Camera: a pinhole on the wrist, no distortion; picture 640 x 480 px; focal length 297.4 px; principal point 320.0 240.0 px. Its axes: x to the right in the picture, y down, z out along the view. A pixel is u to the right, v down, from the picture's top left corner.
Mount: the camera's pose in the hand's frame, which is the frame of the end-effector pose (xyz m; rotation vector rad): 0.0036 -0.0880 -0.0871 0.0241 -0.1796 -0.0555
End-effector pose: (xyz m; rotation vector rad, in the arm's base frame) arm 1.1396 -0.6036 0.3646 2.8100 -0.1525 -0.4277
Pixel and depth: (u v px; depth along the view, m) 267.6 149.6 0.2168
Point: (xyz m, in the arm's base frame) 1.0405 -0.4762 0.2312
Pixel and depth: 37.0 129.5 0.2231
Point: 0.8842 -0.4371 0.2996
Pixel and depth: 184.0 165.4 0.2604
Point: 0.9486 -0.4752 0.2305
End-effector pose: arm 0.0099 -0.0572 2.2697 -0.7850 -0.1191 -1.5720
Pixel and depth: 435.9 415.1 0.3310
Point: 0.2071 -0.0066 2.4821
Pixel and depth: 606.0 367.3 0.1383
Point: 0.0097 -0.1068 2.4011
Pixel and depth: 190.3 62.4 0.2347
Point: -0.1542 0.1694 2.3657
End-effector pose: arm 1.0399 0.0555 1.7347 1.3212 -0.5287 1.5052
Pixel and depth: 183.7 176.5 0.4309
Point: 1.3000 -0.2341 1.5265
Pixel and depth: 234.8 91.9 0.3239
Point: 1.3377 -0.0852 1.5866
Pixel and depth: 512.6 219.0 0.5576
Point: 1.4528 -0.2194 2.0809
